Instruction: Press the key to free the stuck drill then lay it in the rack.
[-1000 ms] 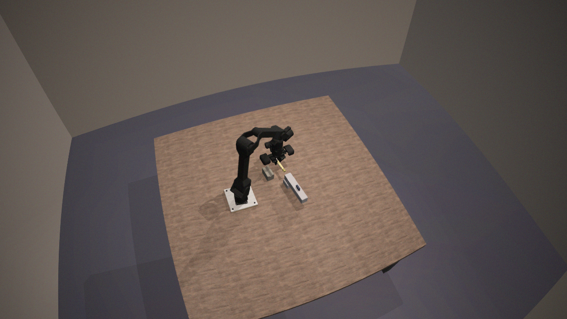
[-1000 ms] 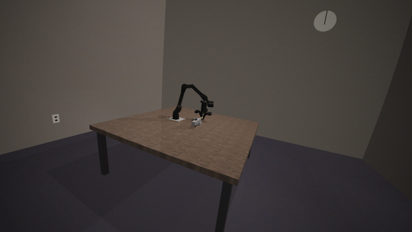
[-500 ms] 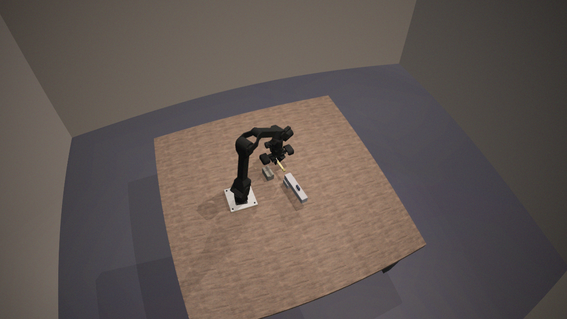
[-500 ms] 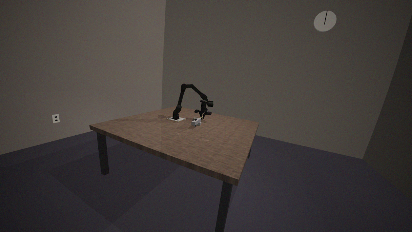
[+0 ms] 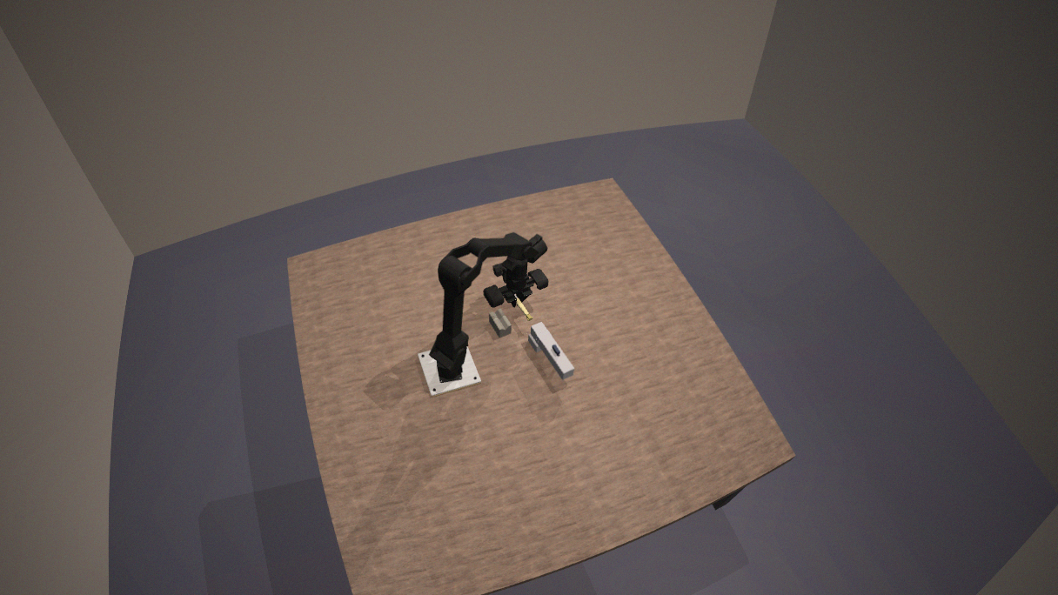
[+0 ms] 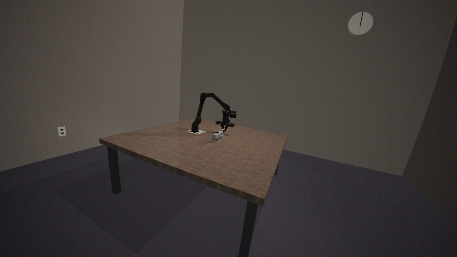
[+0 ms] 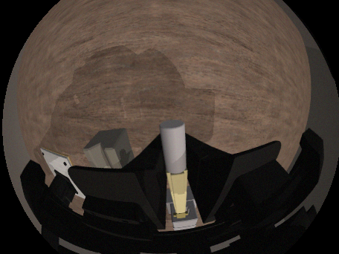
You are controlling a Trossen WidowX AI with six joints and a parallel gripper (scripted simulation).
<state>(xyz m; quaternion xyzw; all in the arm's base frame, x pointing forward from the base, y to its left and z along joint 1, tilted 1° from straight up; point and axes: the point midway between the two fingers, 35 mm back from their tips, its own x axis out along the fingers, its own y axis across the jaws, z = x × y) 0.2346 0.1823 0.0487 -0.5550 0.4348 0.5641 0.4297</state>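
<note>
The yellow drill lies 1 cm ahead of my gripper tip, 4 cm to the right of it and 3 cm above it. Round my gripper tip: pale grey sleeve: 6 cm ahead, 19 cm to the right, 2 cm above; then dark key: 6 cm ahead, 22 cm to the right, 3 cm above; then grey rack: 6 cm behind, 5 cm to the right, 1 cm below.
</note>
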